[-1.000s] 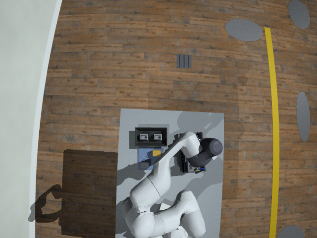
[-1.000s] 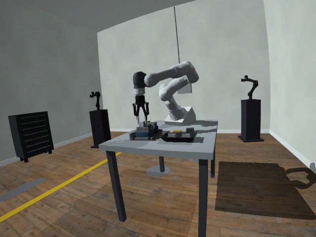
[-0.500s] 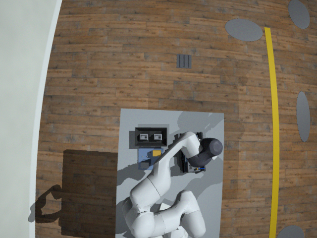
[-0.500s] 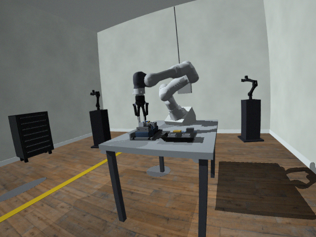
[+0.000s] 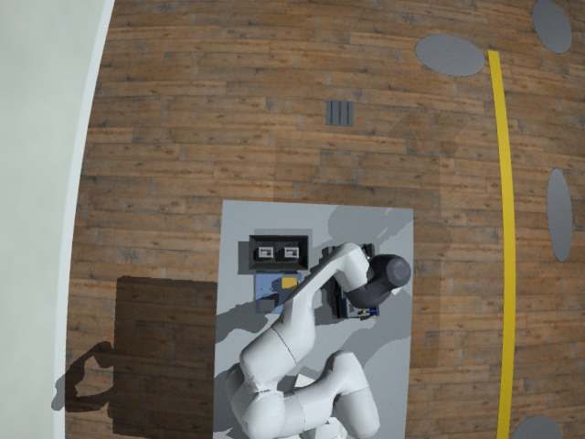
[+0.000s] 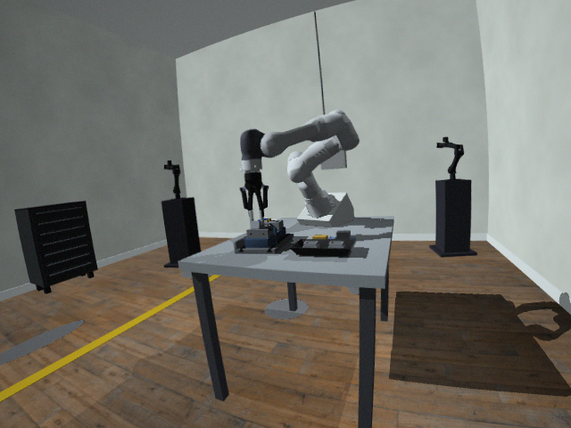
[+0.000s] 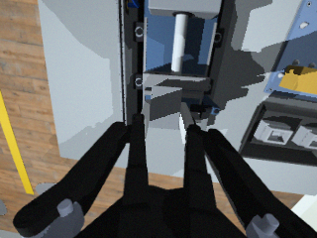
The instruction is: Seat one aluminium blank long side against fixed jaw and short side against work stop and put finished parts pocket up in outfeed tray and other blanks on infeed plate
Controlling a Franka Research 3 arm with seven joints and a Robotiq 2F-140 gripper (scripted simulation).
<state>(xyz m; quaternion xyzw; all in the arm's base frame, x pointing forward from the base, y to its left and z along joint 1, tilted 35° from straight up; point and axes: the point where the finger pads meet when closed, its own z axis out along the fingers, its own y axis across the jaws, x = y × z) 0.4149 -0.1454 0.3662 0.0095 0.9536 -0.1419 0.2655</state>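
The vise is 7 cm behind my hand, 2 cm to the left of it and 10 cm below it. Also, from my hand: brass blank 2 cm behind, 28 cm to the left, 12 cm below.
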